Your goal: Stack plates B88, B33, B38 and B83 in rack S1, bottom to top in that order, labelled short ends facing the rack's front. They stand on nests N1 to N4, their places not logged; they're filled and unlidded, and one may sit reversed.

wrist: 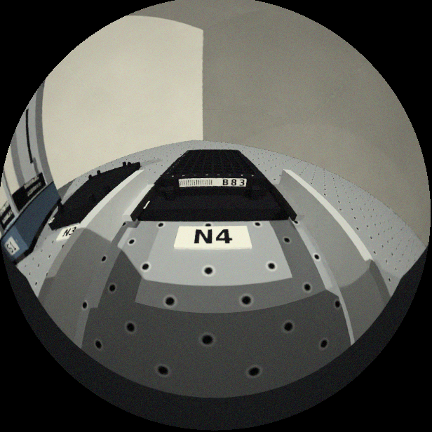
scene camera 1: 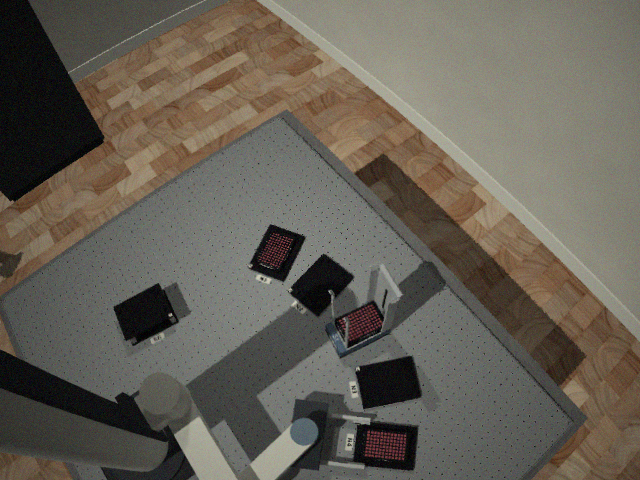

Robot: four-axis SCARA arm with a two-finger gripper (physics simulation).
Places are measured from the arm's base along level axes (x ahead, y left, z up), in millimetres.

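Where they show: gripper, fingertip midpoint: (scene camera 1: 367,443); arm's base, link origin: (scene camera 1: 146,446).
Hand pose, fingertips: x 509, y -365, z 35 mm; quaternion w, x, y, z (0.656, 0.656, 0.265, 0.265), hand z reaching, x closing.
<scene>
Each offset is from my fingertips to the centre of the thing. "pt": to the spot under its first point. Level surfaces: height alone.
Plate B83 @(dx +35, dy -35, dz -3 mm) (scene camera 1: 385,445) (wrist: 212,165) sits in nest N4 (wrist: 215,209), its red wells showing from above and its labelled short end facing the wrist camera. My gripper (scene camera 1: 364,443) (wrist: 213,176) is open and low, one finger beside each long side of B83, with gaps between. Rack S1 @(pt dx +106, dy +263, dz +27 mm) (scene camera 1: 337,345) (wrist: 31,220) holds a plate @(dx +193, dy +268, dz +50 mm) (scene camera 1: 360,321) with red wells on top; its label is unreadable here. Another red-welled plate @(dx +152, dy +625, dz -3 mm) (scene camera 1: 276,250) sits at N1, its label unreadable. Nests N2 @(dx +193, dy +454, dz -11 mm) (scene camera 1: 323,284) and N3 @(dx +155, dy +98, dz -11 mm) (scene camera 1: 390,382) (wrist: 95,195) hold no plate.
A black block-like holder @(dx -294, dy +692, dz +13 mm) (scene camera 1: 146,313) stands at the left of the perforated table @(dz -22 mm) (scene camera 1: 217,206). The upright back @(pt dx +256, dy +256, dz +270 mm) (scene camera 1: 388,281) of S1 and its thin front posts rise above the rack. N3 lies close beside N4, on the rack's side.
</scene>
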